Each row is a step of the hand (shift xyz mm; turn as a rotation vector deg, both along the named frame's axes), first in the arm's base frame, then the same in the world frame.
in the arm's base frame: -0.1 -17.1 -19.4 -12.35 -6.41 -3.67
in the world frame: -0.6 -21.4 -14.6 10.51 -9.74 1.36
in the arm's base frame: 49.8 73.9 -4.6 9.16 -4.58 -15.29
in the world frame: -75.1 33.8 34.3 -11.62 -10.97 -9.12
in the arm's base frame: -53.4 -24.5 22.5 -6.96 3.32 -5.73
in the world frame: 61.8 -7.4 9.2 0.80 -7.03 6.50
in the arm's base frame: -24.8 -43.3 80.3 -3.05 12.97 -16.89
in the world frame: 77.1 50.5 -21.2 -12.04 -12.98 12.22
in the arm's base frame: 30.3 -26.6 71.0 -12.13 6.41 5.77
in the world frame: 24.0 68.4 -37.6 8.45 1.82 12.12
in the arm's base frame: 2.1 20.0 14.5 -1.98 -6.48 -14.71
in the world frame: -4.6 18.5 15.8 -2.23 -15.37 -4.58
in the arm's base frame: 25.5 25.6 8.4 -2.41 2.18 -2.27
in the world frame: -27.4 23.8 7.5 -0.37 -2.44 3.11
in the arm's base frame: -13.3 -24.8 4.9 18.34 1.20 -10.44
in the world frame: 24.3 -7.0 -13.3 -18.94 -1.61 -9.25
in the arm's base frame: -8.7 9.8 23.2 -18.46 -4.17 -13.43
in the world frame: 12.4 19.4 13.4 9.33 -20.26 6.42
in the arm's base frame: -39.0 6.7 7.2 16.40 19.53 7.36
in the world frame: 28.7 -7.6 27.1 -18.21 17.82 7.44
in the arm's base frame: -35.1 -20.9 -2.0 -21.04 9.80 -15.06
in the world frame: 35.1 -20.9 1.8 3.58 -19.32 19.48
